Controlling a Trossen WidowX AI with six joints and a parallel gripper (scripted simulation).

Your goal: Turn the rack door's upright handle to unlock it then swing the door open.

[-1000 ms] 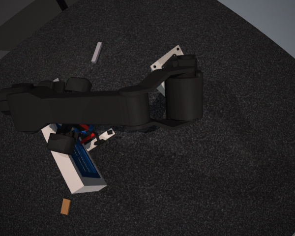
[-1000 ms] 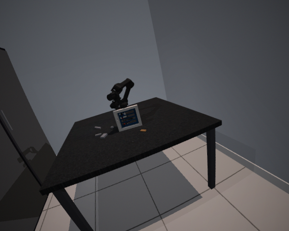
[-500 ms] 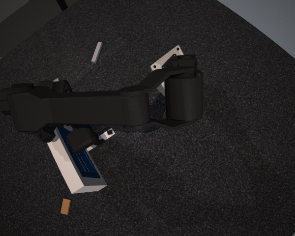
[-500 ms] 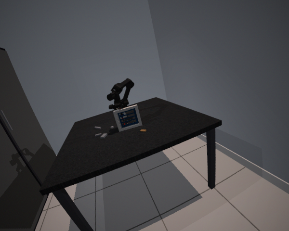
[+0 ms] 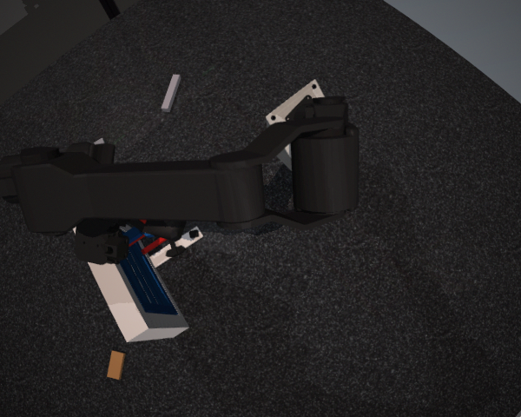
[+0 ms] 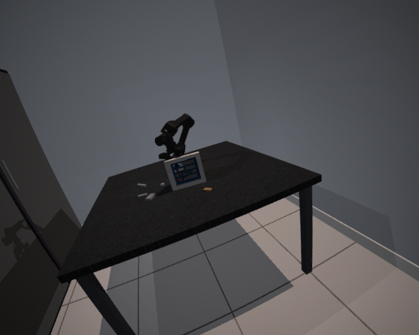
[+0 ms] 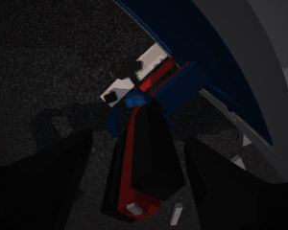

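Right now my gripper tip is 2 cm above the upright handle and 1 cm to the right of it. Also, from my gripper tip: grey bar: 26 cm to the right, 22 cm behind, 13 cm below; brown block: 24 cm ahead, 14 cm below, 9 cm to the left.
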